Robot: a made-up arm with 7 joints. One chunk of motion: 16 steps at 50 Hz.
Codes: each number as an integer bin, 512 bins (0 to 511) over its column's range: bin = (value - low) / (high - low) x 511, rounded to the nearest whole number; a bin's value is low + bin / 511 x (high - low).
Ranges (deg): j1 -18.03..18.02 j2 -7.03..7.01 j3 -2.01..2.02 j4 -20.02..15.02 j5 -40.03..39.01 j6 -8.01..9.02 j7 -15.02..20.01
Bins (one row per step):
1: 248 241 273 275 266 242 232
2: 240 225 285 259 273 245 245
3: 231 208 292 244 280 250 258
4: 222 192 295 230 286 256 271
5: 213 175 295 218 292 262 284
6: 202 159 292 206 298 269 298
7: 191 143 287 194 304 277 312
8: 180 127 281 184 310 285 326
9: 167 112 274 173 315 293 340
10: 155 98 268 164 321 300 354
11: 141 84 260 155 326 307 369
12: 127 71 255 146 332 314 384
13: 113 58 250 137 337 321 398
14: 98 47 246 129 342 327 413
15: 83 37 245 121 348 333 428
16: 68 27 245 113 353 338 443
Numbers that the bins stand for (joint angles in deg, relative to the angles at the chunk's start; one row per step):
1: -0.53 -0.41 0.14 -1.16 1.11 0.06 0.88
2: -1.10 -0.85 0.24 -2.26 2.20 0.16 1.78
3: -1.73 -1.32 0.29 -3.29 3.28 0.32 2.67
4: -2.37 -1.75 0.32 -4.25 4.21 0.52 3.56
5: -3.00 -2.22 0.32 -5.07 5.14 0.72 4.45
6: -3.78 -2.66 0.29 -5.89 6.06 0.95 5.41
7: -4.56 -3.10 0.25 -6.72 6.99 1.22 6.37
8: -5.33 -3.54 0.21 -7.40 7.92 1.49 7.33
9: -6.25 -3.95 0.15 -8.16 8.69 1.75 8.29
10: -7.10 -4.34 0.10 -8.77 9.62 1.99 9.25
11: -8.08 -4.72 0.04 -9.39 10.39 2.22 10.28
12: -9.07 -5.08 0.00 -10.01 11.32 2.45 11.30
13: -10.06 -5.44 -0.04 -10.63 12.10 2.69 12.26
14: -11.12 -5.74 -0.07 -11.17 12.87 2.89 13.29
15: -12.17 -6.01 -0.08 -11.72 13.80 3.09 14.32
16: -13.23 -6.29 -0.08 -12.27 14.57 3.25 15.35

